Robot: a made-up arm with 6 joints.
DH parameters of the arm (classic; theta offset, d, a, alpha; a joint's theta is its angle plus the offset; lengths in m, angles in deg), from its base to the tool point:
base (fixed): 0 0.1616 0 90
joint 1: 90 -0.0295 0.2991 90
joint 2: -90 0.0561 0.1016 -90
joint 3: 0 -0.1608 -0.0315 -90
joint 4: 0 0.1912 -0.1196 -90
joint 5: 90 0.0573 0.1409 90
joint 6: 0 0.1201 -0.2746 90
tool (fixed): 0 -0.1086 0 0
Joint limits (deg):
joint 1: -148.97..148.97
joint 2: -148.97..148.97
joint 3: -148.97..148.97
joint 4: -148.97..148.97
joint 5: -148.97..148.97
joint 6: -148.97..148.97
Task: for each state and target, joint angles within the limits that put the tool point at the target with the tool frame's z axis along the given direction. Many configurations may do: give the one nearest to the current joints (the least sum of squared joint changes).
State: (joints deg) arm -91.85 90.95 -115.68 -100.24 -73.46 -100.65
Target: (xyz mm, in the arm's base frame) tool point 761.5 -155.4 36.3 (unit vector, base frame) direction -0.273 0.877 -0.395
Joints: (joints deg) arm -62.82 110.63 -122.30 -119.00 -118.82 -99.88
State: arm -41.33 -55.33 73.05 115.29 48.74 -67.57
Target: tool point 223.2 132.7 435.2 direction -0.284 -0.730 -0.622
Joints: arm -5.87 -45.47 107.42 148.97 93.26 -18.12
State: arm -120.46 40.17 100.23 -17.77 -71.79 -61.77
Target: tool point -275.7 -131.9 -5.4 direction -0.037 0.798 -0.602
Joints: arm -107.49 3.17 132.02 -14.80 -102.69 -69.73
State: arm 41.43 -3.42 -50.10 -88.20 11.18 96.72
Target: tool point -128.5 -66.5 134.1 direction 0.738 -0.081 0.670
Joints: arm 55.14 7.48 -28.66 -89.93 13.05 111.74
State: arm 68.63 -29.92 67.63 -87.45 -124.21 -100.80
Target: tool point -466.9 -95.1 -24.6 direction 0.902 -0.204 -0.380
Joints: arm 56.80 -37.66 58.23 -95.24 -117.10 -89.64
